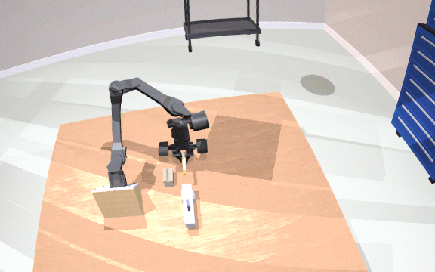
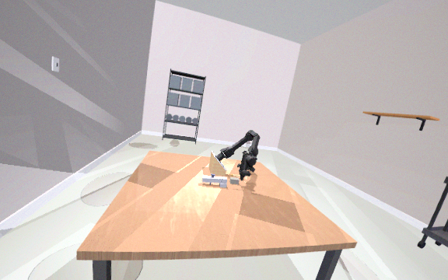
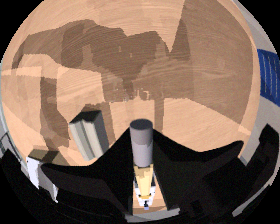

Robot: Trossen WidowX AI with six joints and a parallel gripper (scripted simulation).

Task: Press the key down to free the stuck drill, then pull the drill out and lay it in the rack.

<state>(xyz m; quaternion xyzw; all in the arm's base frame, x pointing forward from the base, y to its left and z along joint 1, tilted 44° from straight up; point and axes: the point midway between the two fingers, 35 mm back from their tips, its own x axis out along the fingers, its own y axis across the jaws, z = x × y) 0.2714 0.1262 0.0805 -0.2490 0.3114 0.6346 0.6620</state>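
My gripper tip is now 7 cm past the grey rack, 4 cm above it and 3 cm to the left of it. The rest, counted from my gripper tip: white block 20 cm to the right, 3 cm below, 1 cm behind; blue key 22 cm to the right, 2 cm behind, 1 cm below; drill 4 cm to the right, 3 cm above.
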